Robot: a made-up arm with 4 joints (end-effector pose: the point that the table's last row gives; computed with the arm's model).
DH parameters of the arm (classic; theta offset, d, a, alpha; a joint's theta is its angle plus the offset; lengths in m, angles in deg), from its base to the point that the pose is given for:
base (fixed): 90 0.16 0.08 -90
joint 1: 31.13 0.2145 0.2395 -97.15
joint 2: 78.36 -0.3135 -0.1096 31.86
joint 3: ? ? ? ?
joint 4: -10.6 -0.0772 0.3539 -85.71
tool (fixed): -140.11 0.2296 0 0
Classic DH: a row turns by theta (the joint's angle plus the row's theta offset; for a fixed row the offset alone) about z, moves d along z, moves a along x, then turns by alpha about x.
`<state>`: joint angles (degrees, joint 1 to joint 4).
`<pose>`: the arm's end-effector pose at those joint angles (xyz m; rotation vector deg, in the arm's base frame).
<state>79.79 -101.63 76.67 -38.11</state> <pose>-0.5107 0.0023 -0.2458 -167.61 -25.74 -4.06</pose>
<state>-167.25 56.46 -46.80 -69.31</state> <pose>-0.1451 -0.4648 0.6577 67.99 58.20 -61.65</pose>
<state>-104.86 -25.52 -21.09 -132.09</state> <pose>-0.3844 0.4221 0.3361 -16.50 -53.75 -60.10</pose>
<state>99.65 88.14 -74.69 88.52</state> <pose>-0.4968 0.2785 -0.2292 -34.85 -17.29 -9.64</pose>
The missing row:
joint 3: -76.37 0.1624 -0.03 -90
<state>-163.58 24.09 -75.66 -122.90</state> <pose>-0.1809 -0.0620 0.6538 31.10 -3.33 -101.42</pose>
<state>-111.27 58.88 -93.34 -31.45</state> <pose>-0.4726 0.1079 0.8603 65.35 -19.57 -58.50</pose>
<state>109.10 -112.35 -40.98 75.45</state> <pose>-0.0214 0.2000 -0.3945 -71.81 137.06 -79.54</pose>
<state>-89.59 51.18 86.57 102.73</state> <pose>-0.5638 -0.0887 0.8135 -62.37 -6.41 95.87</pose>
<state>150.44 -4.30 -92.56 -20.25</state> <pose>-0.7458 -0.1123 0.0334 -149.20 50.44 52.21</pose>
